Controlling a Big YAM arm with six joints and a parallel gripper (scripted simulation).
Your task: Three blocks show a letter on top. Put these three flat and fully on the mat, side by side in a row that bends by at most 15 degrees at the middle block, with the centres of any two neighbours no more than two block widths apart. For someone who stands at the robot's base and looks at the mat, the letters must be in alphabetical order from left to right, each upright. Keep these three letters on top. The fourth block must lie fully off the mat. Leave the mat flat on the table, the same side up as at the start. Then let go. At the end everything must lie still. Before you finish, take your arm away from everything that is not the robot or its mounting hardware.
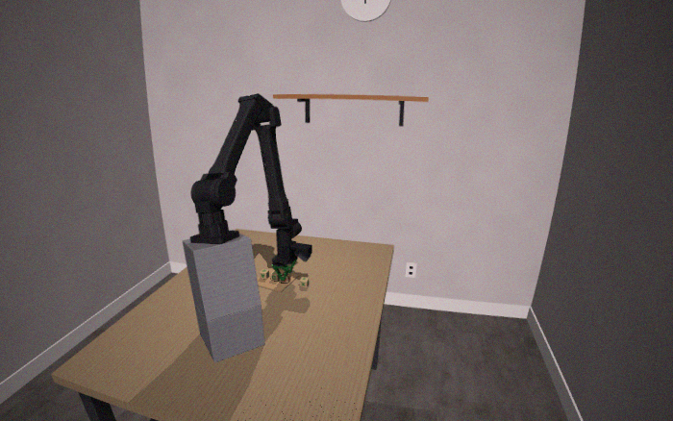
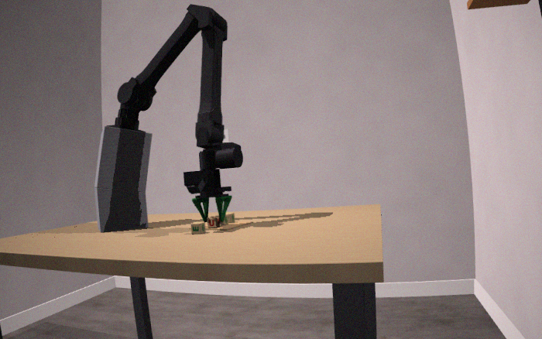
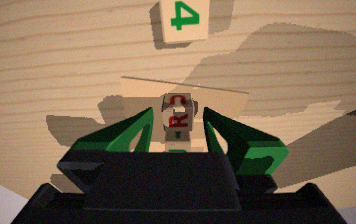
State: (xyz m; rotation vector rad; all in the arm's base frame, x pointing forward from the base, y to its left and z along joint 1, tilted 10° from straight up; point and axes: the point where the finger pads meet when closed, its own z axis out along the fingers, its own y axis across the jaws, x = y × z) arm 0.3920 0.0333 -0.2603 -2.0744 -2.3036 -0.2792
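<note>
Now: the green-lettered block 50 mm to the left of my hand and 10 mm below it. The rest, counted from my hand: dark block (10 mm behind, 90 mm to the left, 10 mm below); pale mat (10 mm behind, 50 mm to the left, 30 mm below).
</note>
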